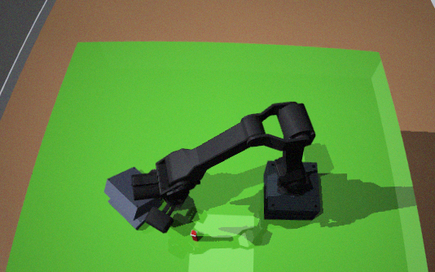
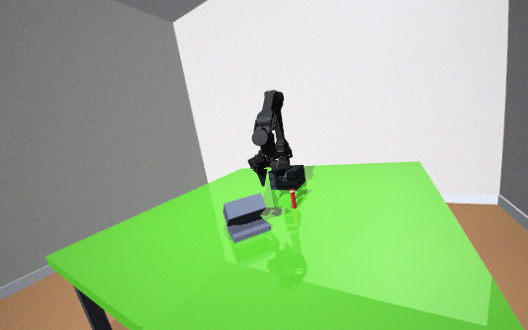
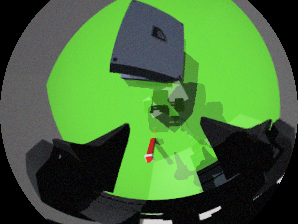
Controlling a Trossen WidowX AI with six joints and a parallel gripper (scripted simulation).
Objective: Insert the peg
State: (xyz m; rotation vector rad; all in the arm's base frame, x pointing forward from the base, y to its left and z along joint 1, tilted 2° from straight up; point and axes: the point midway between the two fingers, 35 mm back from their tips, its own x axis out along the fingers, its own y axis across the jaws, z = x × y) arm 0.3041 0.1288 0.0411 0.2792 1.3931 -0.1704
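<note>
The red peg lies 70 mm behind my gripper tip, 50 mm to the left of it and 50 mm below it. The rest, counted from my gripper tip: grey sloped panel 130 mm ahead, 40 mm below, 30 mm to the right.
</note>
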